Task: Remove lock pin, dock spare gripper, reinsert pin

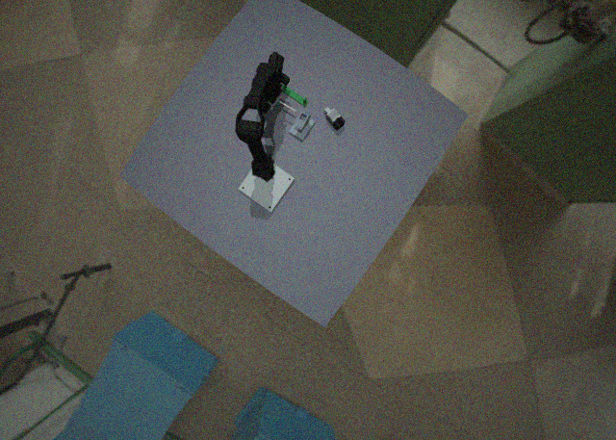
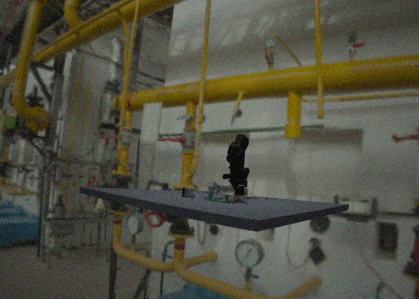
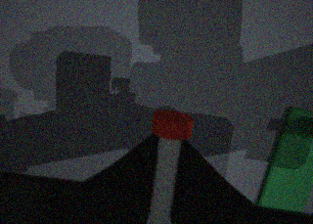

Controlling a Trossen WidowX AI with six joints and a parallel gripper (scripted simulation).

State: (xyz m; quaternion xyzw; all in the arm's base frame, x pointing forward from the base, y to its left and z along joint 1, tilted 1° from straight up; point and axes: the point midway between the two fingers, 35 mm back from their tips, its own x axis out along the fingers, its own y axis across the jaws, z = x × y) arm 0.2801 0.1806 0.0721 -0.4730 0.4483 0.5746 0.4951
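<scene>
My gripper tip is 100 mm short of the green mount, 50 mm to the left of it and 40 mm above it. Also, from my gripper tip: spare gripper (260 mm to the right, 120 mm ahead, 40 mm below).
</scene>
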